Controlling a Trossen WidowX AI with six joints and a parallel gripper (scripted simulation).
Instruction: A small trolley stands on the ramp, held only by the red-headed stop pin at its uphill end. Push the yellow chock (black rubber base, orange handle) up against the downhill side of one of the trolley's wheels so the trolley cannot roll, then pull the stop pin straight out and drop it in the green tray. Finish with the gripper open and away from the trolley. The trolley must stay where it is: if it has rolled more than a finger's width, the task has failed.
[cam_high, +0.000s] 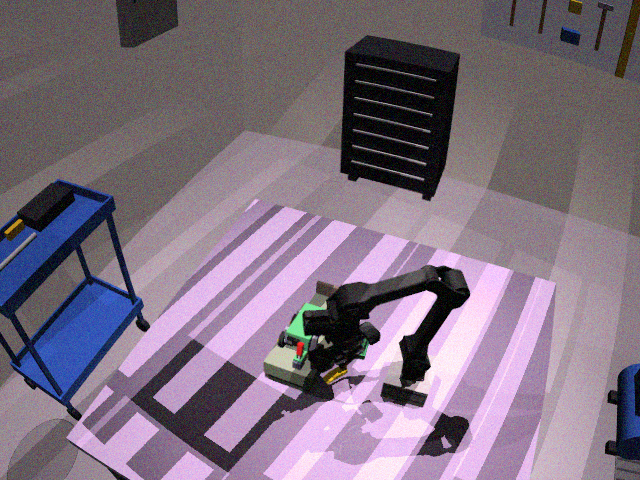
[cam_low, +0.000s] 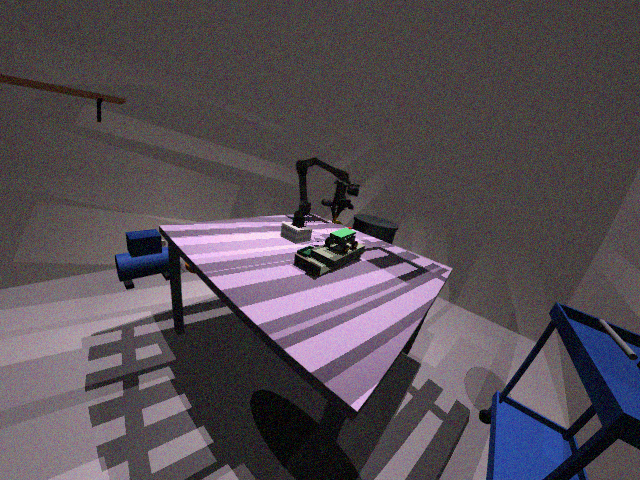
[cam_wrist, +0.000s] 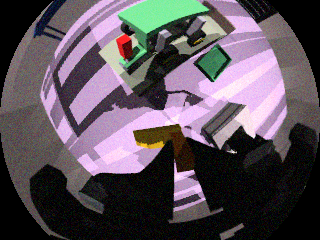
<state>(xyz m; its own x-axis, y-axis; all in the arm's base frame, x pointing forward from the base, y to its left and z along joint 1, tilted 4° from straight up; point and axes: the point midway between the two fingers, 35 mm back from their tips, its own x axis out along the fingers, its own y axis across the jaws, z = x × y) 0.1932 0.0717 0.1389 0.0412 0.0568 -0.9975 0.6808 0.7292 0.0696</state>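
Right now my gripper tip is 2 cm to the right of the yellow chock, 1 cm short of it and 1 cm above it. From my gripper tip the other things lie so: green-topped trolley (15 cm to the right, 13 cm ahead, 7 cm below); then red-headed stop pin (13 cm ahead, 5 cm to the right, 5 cm below); then grey ramp block (15 cm to the right, 13 cm below, 13 cm ahead).
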